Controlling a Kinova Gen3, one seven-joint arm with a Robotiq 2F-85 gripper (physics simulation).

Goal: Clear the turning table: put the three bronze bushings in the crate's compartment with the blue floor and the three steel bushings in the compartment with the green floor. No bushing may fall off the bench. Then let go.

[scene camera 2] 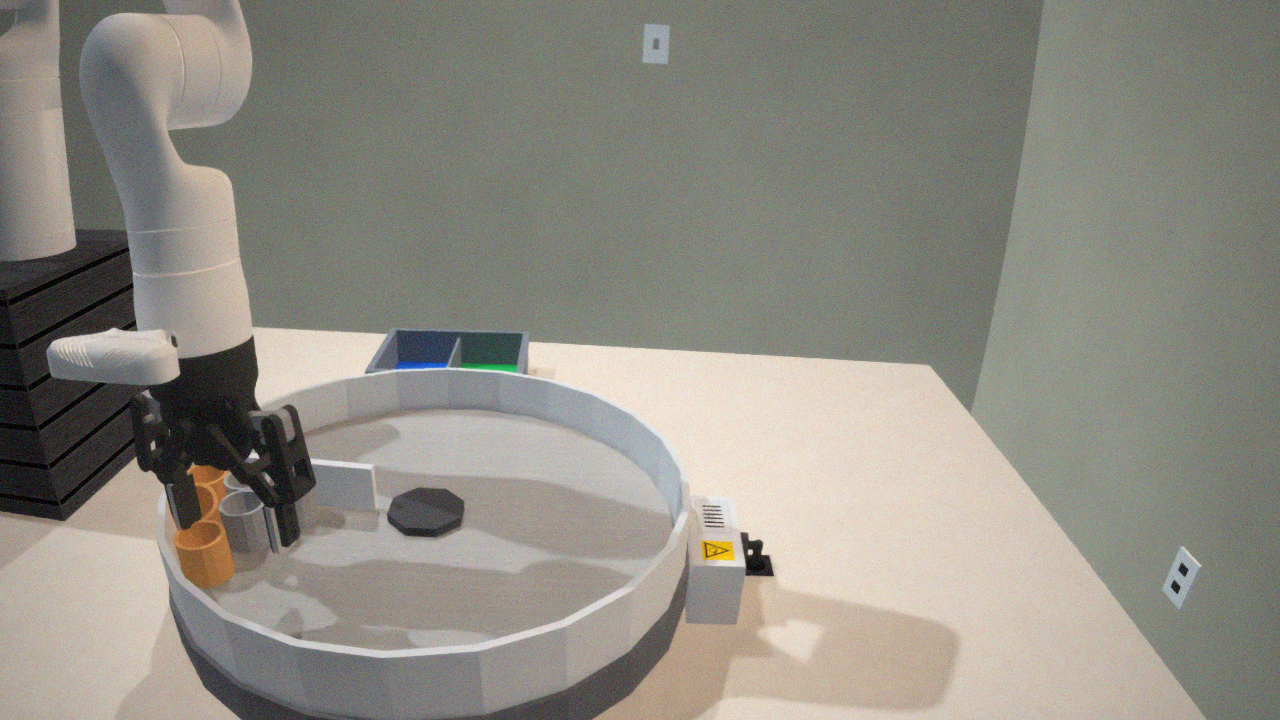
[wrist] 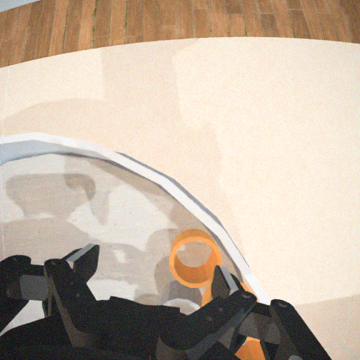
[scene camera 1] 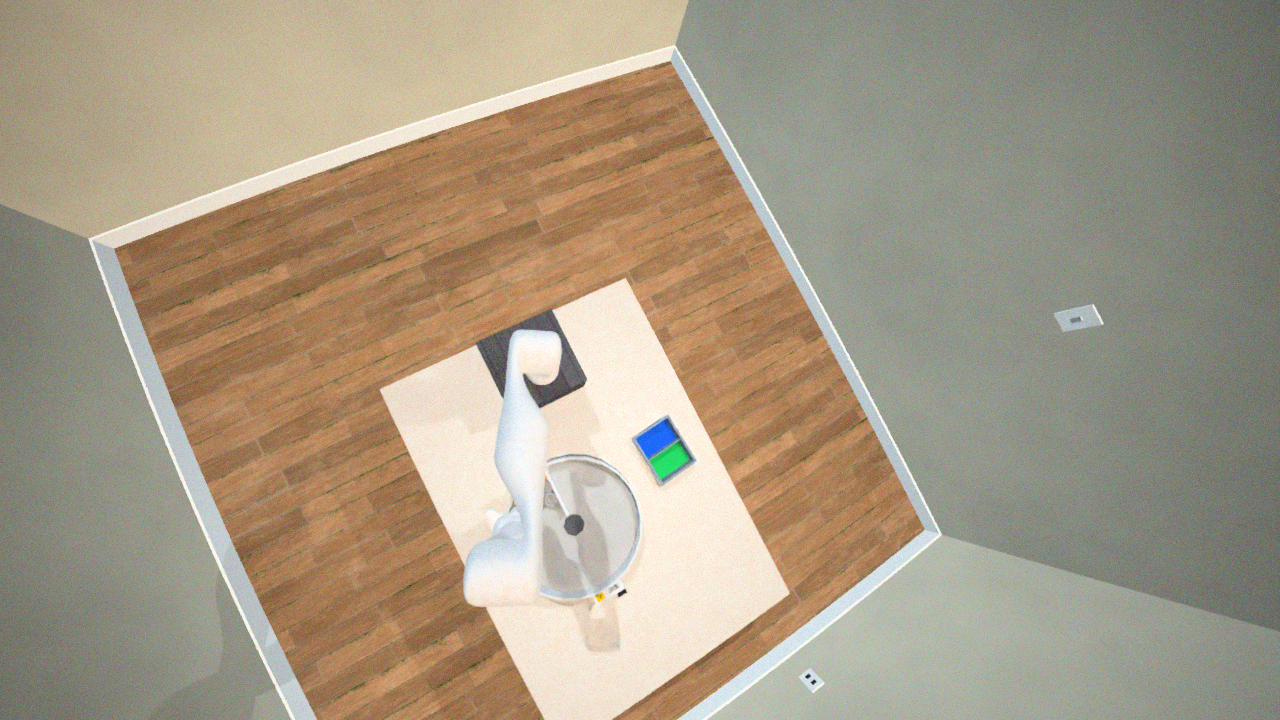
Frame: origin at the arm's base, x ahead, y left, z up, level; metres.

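Where they show: gripper, fingertip midpoint: (scene camera 2: 235,536); arm's base at its link origin: (scene camera 2: 32,250).
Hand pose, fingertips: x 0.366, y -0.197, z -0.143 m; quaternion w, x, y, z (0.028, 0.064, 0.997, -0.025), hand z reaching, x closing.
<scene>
Each offset is from my fingertips to the centre of the thing. "pt": to the spot under its first point. Level surfaces: height alone.
My gripper (scene camera 2: 232,521) (wrist: 155,267) is open and empty, fingers pointing down inside the turning table's rim (scene camera 2: 402,667) (wrist: 175,190) (scene camera 1: 640,528), low over the bushing cluster. The nearest bronze bushing @[dz -0.020, dx -0.029, dy -0.005 m] (scene camera 2: 204,557) (wrist: 192,277) stands upright by the rim; two more bronze ones show partly behind one finger. A steel bushing @[dz -0.019, dx -0.020, dy +0.042 m] (scene camera 2: 244,523) stands between the fingers in scene camera 2's view; the other two are partly hidden by the gripper. Finger contact cannot be told. The crate @[dz -0.063, dx +0.009, dy +0.475 m] (scene camera 1: 682,438) (scene camera 2: 382,353) shows its blue floor @[dz -0.082 m] (scene camera 1: 656,437) and green floor (scene camera 1: 671,461), with no bushings visible from above.
A low white divider @[pt dz -0.011, dx +0.045, dy +0.104 m] (scene camera 2: 350,486) stands on the table behind the bushings, near the dark hub @[dz -0.031, dx +0.107, dy +0.114 m] (scene camera 2: 426,511) (scene camera 1: 573,524). A white box with a warning label @[dz -0.059, dx +0.339, dy +0.136 m] (scene camera 2: 713,577) sits outside the rim. The arm's black pedestal (scene camera 2: 35,394) is at the left.
</scene>
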